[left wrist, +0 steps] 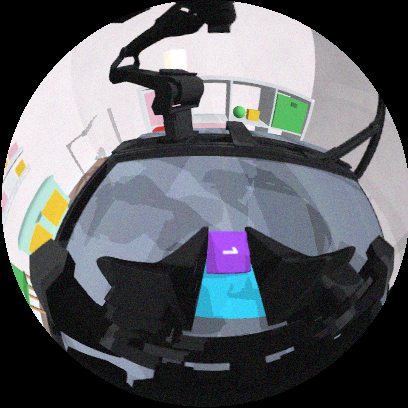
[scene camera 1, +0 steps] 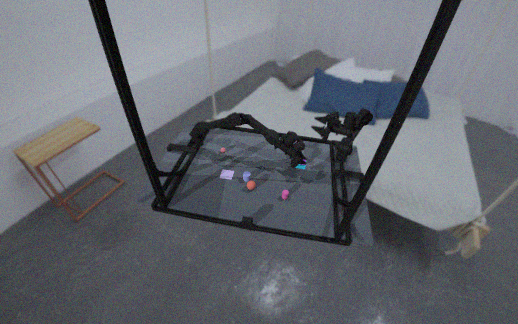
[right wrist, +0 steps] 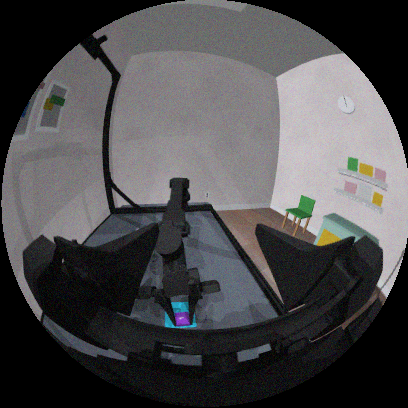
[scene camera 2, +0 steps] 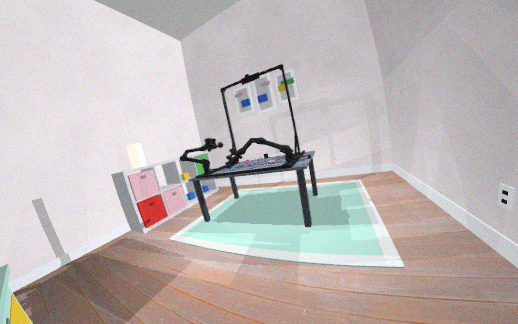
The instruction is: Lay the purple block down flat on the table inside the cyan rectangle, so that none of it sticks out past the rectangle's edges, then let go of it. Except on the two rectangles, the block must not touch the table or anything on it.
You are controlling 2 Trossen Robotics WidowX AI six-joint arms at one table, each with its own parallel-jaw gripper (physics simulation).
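Where they show: left gripper, fingertip midpoint: [left wrist: 226, 231] [scene camera 1: 305, 161] [right wrist: 183, 325] [scene camera 2: 227, 168]; right gripper, fingertip midpoint: [scene camera 1: 313, 122] [right wrist: 207, 228] [scene camera 2: 220, 144]; left arm's base at its link origin: [scene camera 1: 197, 140] [right wrist: 183, 207] [scene camera 2: 290, 160]; right arm's base at its link origin: [left wrist: 180, 135] [scene camera 1: 341, 158] [scene camera 2: 207, 172].
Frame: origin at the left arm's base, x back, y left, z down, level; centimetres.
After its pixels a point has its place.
The purple block [scene camera 1: 304, 160] @[x -57.6, y -39.2, z -0.6 cm] [left wrist: 228, 255] @[x -56.2, y -39.2, z -0.7 cm] [right wrist: 182, 319] @[x -57.0, y -39.5, z -0.7 cm] is between the fingers of my left gripper [scene camera 1: 301, 162] @[x -58.1, y -40.3, z -0.2 cm] [scene camera 2: 230, 165] @[x -58.1, y -40.3, z -0.2 cm] [left wrist: 226, 231] @[x -58.1, y -40.3, z -0.2 cm], which is shut on it. A white mark shows on its face. The cyan rectangle [scene camera 1: 301, 167] @[x -54.5, y -42.0, z 1.8 cm] [left wrist: 231, 297] @[x -53.0, y -38.0, z 1.8 cm] [right wrist: 180, 306] @[x -53.0, y -37.4, z 1.8 cm] lies on the table under the block. In the right wrist view cyan shows on several sides of the block; in the left wrist view it shows at the block's near side. Whether the block touches it I cannot tell. My right gripper [scene camera 1: 316, 124] @[x -59.7, y -36.3, z -26.2 cm] [scene camera 2: 220, 145] @[x -59.7, y -36.3, z -26.2 cm] [right wrist: 207, 228] @[x -59.7, y -36.3, z -26.2 cm] is open and empty, raised above the table's right side.
A lilac rectangle [scene camera 1: 227, 174] @[x -10.7, y -33.7, z 1.8 cm] lies on the table, left of a blue-violet cylinder [scene camera 1: 246, 176] @[x -19.4, y -41.9, z -2.0 cm]. A red ball [scene camera 1: 251, 185] @[x -19.7, y -49.2, z -2.3 cm], a magenta object [scene camera 1: 285, 194] @[x -34.5, y -60.4, z -1.8 cm] and a small red ball [scene camera 1: 223, 150] @[x -13.4, y -15.1, z -0.5 cm] also stand there. A black frame [scene camera 1: 200, 216] @[x 10.1, y -56.7, z 2.1 cm] [scene camera 2: 227, 120] @[x -49.4, y -88.8, z -57.3 cm] borders and rises over the table.
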